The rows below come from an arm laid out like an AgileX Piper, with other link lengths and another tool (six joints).
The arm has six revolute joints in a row. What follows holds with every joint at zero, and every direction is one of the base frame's.
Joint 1 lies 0.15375 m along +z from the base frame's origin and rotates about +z.
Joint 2 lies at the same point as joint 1 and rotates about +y.
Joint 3 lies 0.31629 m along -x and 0.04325 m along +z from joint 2 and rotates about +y.
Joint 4 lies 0.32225 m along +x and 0.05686 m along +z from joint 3 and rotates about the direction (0.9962, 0, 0.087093).
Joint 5 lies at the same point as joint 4 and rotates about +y.
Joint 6 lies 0.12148 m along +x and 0.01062 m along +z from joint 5 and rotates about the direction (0.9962, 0, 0.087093).
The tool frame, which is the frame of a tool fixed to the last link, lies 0.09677 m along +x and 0.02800 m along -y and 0.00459 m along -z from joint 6; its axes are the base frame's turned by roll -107.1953, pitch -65.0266 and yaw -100.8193 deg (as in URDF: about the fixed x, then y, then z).
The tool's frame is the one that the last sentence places.
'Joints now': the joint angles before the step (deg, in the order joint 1, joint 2, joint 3, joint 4, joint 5, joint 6). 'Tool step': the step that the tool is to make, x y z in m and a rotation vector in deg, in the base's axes. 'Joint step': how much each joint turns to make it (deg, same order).
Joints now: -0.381, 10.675, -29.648, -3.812, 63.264, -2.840
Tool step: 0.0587, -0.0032, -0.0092, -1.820, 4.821, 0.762
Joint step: 0.010, 16.117, -1.436, -1.265, -9.937, -0.567
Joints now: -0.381, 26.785, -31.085, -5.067, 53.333, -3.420
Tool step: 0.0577, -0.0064, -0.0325, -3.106, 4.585, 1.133
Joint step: -0.011, 15.872, -0.185, -3.187, -11.185, 0.098
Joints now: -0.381, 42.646, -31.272, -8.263, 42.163, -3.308
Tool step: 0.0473, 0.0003, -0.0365, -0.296, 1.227, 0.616
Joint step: 0.016, 12.970, 0.004, -2.366, -11.676, 2.388
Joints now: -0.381, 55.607, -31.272, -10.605, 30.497, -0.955
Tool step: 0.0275, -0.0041, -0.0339, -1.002, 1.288, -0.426
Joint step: 0.010, 9.606, -0.006, -6.293, -7.897, 6.186
